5 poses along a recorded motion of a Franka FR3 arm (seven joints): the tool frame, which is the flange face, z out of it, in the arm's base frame.
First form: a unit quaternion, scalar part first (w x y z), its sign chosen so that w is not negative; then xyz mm.
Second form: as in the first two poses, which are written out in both.
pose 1, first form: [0.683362, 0.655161, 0.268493, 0.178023, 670.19, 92.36, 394.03]
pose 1, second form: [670.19, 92.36, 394.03, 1.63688, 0.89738, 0.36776, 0.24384]
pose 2, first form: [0.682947, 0.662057, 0.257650, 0.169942, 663.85, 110.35, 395.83]
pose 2, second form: [663.85, 110.35, 395.83, 1.63801, 0.90635, 0.35272, 0.23265]
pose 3, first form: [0.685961, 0.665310, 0.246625, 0.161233, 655.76, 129.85, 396.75]
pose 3, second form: [655.76, 129.85, 396.75, 1.62975, 0.91434, 0.33894, 0.22158]
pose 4, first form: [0.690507, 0.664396, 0.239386, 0.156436, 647.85, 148.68, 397.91]
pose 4, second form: [647.85, 148.68, 397.91, 1.61721, 0.91853, 0.33095, 0.21627]
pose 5, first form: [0.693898, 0.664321, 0.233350, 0.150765, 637.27, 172.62, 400.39]
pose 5, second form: [637.27, 172.62, 400.39, 1.60782, 0.92257, 0.32406, 0.20937]
